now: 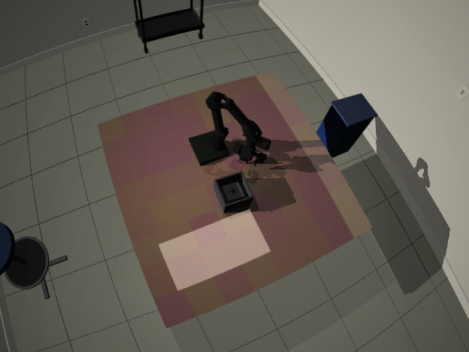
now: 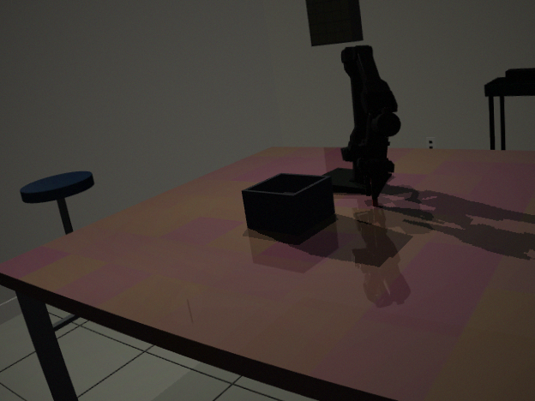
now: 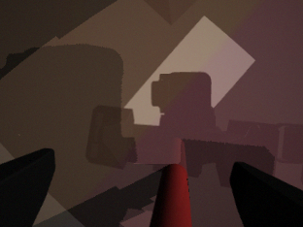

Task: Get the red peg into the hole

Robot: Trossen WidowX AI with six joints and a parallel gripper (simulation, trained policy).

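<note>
Now: the red peg 20 mm behind my gripper tip and 10 mm above it. Also, from my gripper tip: dark box: 100 mm ahead, 180 mm to the right; grey plate: 100 mm ahead, 180 mm to the right, 20 mm above.
</note>
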